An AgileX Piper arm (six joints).
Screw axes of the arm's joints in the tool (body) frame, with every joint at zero. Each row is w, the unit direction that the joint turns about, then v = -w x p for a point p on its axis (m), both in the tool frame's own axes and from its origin. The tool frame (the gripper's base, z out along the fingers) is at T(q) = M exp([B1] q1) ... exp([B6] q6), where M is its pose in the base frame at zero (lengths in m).
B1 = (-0.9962, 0, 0.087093, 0.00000, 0.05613, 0.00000)
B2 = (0, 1, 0, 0.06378, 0.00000, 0.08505)
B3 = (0, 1, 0, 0.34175, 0.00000, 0.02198)
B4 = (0, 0, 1, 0.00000, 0.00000, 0.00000)
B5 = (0, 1, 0, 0.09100, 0.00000, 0.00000)
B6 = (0, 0, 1, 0.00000, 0.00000, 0.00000)
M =
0.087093 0 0.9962 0.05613
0 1 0 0.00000
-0.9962 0 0.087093 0.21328
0 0 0 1
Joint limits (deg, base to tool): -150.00..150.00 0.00..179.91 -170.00..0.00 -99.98..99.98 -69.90..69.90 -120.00..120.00
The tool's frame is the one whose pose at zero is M.
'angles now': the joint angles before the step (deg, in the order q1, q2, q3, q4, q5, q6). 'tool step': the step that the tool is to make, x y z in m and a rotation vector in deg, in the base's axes. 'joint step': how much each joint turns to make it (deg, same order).
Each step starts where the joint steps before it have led.
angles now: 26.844, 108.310, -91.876, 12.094, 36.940, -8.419
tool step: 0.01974, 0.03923, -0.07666, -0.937, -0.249, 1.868
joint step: 3.509, 11.059, -0.002, 0.396, -10.971, -0.957
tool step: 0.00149, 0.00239, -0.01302, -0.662, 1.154, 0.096
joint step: 0.164, 1.608, 0.001, 0.049, -0.285, -0.010
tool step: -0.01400, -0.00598, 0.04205, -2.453, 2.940, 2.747
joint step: 0.001, -4.687, -2.882, -1.543, 11.589, 0.001
